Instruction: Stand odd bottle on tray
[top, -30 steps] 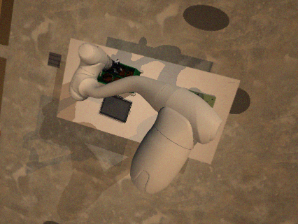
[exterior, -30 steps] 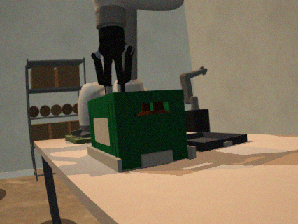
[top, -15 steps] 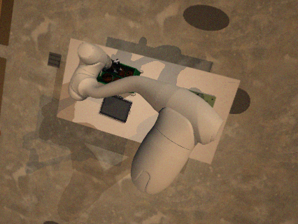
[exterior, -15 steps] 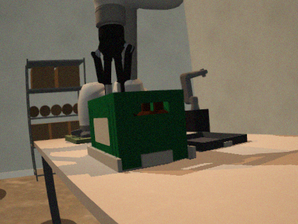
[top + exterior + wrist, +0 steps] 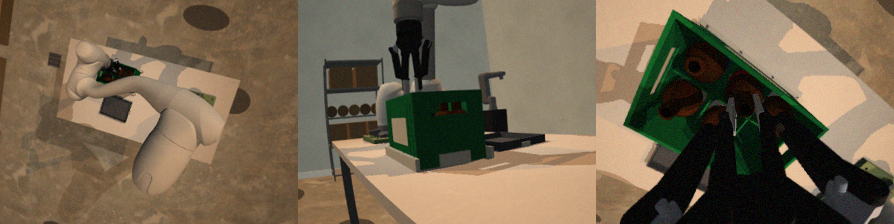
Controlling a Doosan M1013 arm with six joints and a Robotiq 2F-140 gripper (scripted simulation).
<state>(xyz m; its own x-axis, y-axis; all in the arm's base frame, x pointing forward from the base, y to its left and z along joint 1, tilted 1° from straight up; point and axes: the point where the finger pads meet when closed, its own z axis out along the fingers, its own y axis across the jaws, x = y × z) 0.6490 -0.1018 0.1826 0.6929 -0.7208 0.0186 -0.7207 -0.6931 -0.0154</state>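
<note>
Now: hand 9 cm above the brown bottle. Round my hand: green crate: 11 cm below, 4 cm to the left; then dark tray: 31 cm to the left, 18 cm below, 2 cm behind.
</note>
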